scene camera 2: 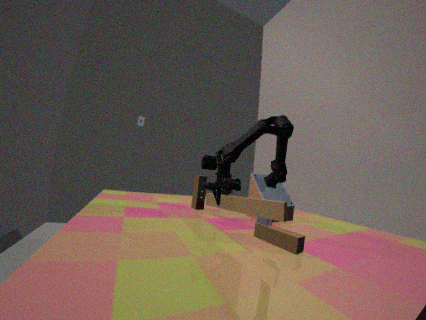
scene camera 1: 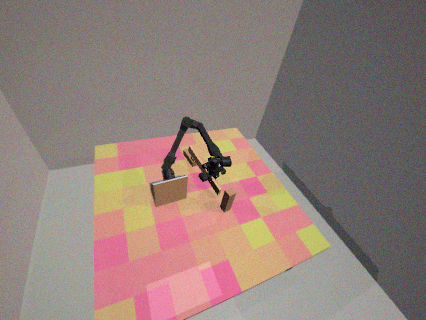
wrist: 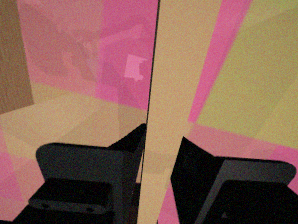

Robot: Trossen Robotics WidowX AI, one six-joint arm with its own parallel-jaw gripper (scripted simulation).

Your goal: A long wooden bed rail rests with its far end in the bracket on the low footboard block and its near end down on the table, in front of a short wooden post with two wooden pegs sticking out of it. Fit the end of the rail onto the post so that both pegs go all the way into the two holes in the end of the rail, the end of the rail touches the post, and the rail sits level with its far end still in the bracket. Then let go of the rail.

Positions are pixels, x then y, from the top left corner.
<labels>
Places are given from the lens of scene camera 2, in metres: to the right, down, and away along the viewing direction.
long wooden rail (scene camera 2: 275, 210): 0.20, 0.16, 0.54
</labels>
